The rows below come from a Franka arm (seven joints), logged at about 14 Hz.
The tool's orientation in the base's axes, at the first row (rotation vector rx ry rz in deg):
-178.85 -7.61 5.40
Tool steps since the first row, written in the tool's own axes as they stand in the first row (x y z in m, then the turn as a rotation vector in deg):
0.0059 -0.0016 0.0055 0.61 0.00 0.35
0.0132 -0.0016 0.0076 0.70 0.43 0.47
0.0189 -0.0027 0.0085 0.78 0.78 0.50
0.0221 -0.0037 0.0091 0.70 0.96 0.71
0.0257 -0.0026 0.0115 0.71 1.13 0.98
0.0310 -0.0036 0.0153 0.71 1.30 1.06
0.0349 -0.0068 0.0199 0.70 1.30 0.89
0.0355 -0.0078 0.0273 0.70 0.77 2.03
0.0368 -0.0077 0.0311 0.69 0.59 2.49
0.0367 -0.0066 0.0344 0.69 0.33 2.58
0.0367 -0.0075 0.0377 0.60 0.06 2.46
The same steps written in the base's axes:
0.0054 0.0022 -0.0058 0.59 0.06 -0.39
0.0125 0.0028 -0.0083 0.70 -0.36 -0.52
0.0181 0.0044 -0.0096 0.81 -0.70 -0.56
0.0211 0.0057 -0.0103 0.73 -0.89 -0.77
0.0246 0.0049 -0.0130 0.74 -1.05 -1.04
0.0296 0.0064 -0.0171 0.75 -1.22 -1.12
0.0329 0.0100 -0.0218 0.75 -1.22 -0.95
0.0330 0.0112 -0.0292 0.64 -0.68 -2.08
0.0341 0.0112 -0.0331 0.58 -0.50 -2.54
0.0338 0.0102 -0.0364 0.56 -0.24 -2.62
0.0336 0.0111 -0.0397 0.45 0.02 -2.49

